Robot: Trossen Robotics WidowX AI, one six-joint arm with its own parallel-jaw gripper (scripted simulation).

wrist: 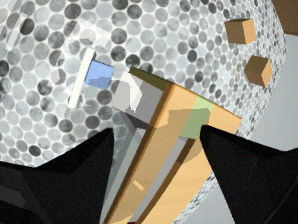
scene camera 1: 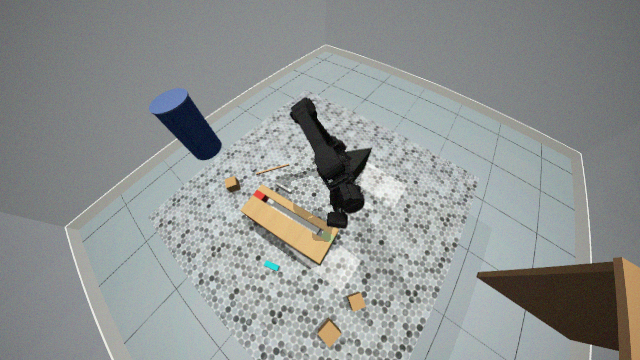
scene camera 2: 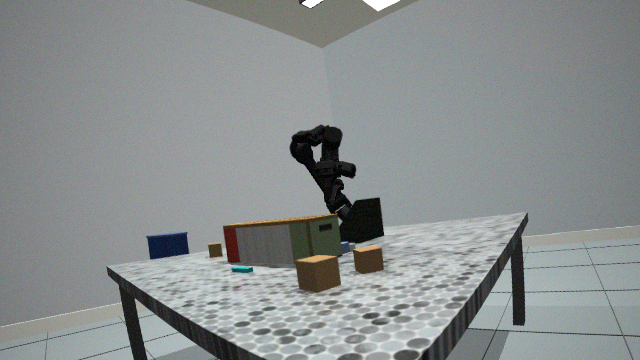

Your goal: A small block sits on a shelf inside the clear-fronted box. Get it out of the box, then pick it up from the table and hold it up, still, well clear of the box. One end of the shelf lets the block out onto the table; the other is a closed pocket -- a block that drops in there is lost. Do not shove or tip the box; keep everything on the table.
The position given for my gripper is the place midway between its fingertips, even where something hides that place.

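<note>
There is a box (scene camera 2: 280, 241) that I can see, and scene camera 1 shows the box too (scene camera 1: 308, 234), as does the wrist view, where I find it (wrist: 158, 162). My own gripper (scene camera 2: 330, 202) is visible to me as well, and I can also see the gripper (wrist: 158, 133).
</note>
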